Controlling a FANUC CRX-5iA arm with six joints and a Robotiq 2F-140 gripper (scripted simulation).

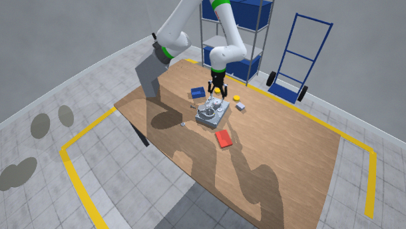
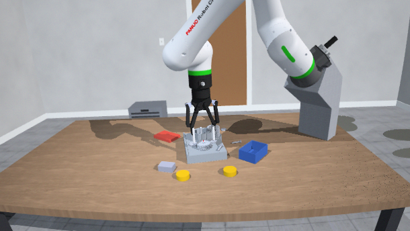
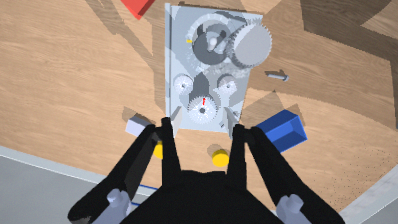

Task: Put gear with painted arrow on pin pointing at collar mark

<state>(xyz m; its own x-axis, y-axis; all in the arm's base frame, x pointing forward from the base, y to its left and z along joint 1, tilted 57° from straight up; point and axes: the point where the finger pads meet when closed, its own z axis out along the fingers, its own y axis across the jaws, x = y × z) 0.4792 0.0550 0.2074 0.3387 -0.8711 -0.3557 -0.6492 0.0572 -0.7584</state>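
Right now the gear is 50 mm below my hand. From my hand the other things lie so: blue bin 210 mm behind, 20 mm to the right, 90 mm below; then bolt 130 mm behind, 150 mm to the right, 100 mm below; then grey block 120 mm ahead, 140 mm to the left, 90 mm below.
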